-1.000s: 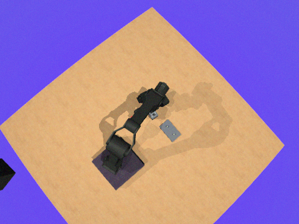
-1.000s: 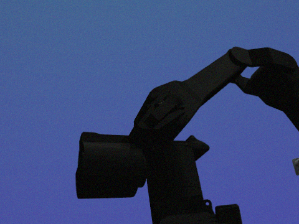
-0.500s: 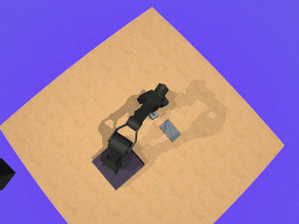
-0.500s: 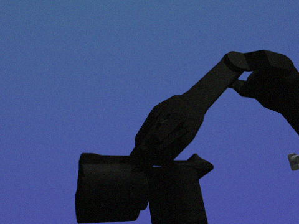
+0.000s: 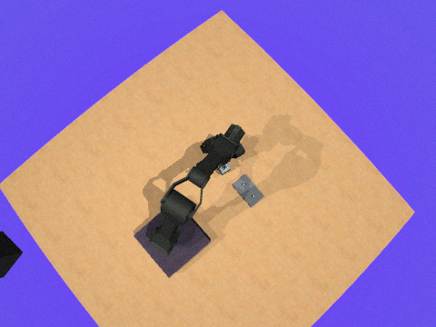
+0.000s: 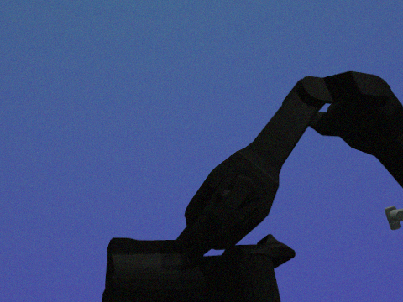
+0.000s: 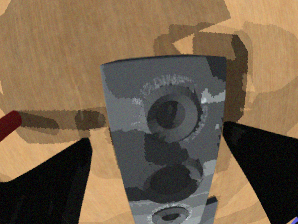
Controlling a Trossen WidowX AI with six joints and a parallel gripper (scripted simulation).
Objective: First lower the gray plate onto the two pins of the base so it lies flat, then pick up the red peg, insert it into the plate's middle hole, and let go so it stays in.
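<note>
Now: the base 16 cm to the right of my gripper tip and 2 cm behind it. Also, from my gripper tip: gray plate: 3 cm above; red peg: 10 cm behind, 6 cm to the left, 3 cm above.
</note>
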